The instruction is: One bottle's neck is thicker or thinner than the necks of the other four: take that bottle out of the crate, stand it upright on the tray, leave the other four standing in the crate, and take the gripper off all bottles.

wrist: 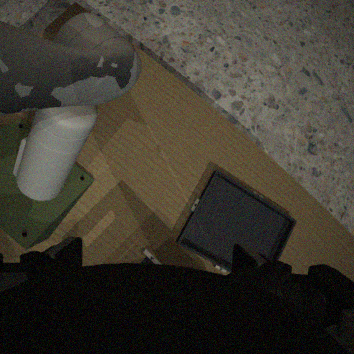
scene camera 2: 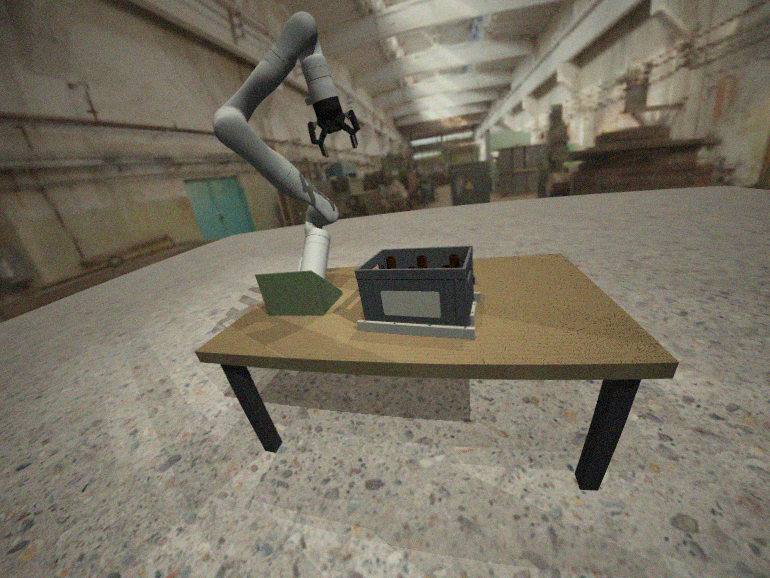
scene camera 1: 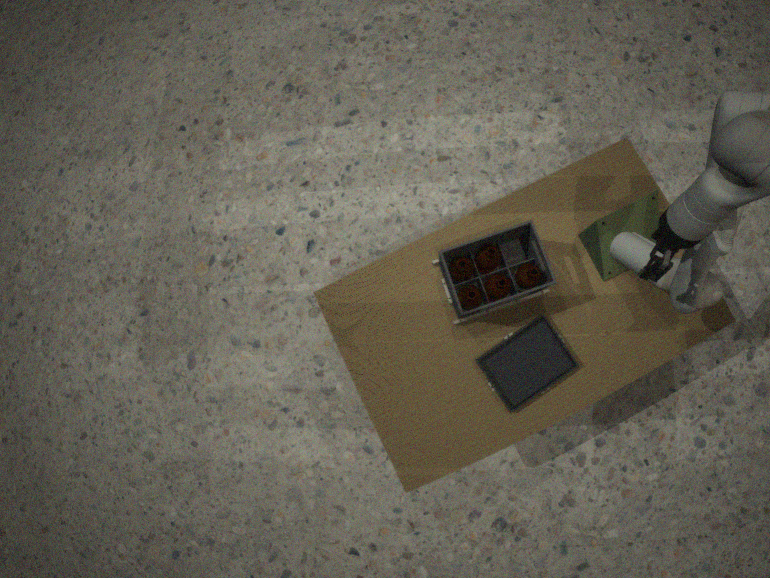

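A dark grey crate stands on the table. Five brown bottles stand in its six compartments; the compartment at the upper right in scene camera 1 is empty. Some bottle necks show above the rim in scene camera 2; I cannot tell which neck differs. The dark tray lies bare beside the crate; it does not show in scene camera 2. My gripper is open and empty, high above the arm-base side of the table, apart from all bottles.
A green wedge-shaped block stands on the table between the crate and the arm's base. Light strips run along the crate's foot. The arm's lower links rise beside the green block.
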